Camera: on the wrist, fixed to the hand. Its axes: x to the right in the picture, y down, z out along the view.
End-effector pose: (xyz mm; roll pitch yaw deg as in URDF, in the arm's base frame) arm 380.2 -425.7 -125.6 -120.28 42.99 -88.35
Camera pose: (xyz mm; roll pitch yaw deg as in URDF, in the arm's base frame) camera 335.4 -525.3 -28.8 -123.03 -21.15 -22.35
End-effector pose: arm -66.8 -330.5 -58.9 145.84 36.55 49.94
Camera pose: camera -156.8 -218.8 -31.7 -114.13 46.88 -172.79
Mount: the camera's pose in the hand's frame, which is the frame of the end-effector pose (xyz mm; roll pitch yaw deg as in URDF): 5.9 -95.0 -110.7 7.96 -28.18 -87.96
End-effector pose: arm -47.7 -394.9 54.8 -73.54 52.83 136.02
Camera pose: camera 7.9 -263.6 86.2 -89.65 -34.49 150.30
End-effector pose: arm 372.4 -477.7 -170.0 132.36 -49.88 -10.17
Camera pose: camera 398.6 -334.3 -162.7 110.30 36.91 7.64
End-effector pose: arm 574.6 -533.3 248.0 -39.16 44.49 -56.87
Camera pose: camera 446.8 -600.1 225.4 -60.22 -39.50 -86.79
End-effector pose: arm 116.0 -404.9 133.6 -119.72 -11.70 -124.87
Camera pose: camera 88.4 -358.7 269.3 176.26 -31.75 -29.68
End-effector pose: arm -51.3 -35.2 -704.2 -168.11 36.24 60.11
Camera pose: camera -72.1 69.4 -604.5 -134.06 14.17 158.45
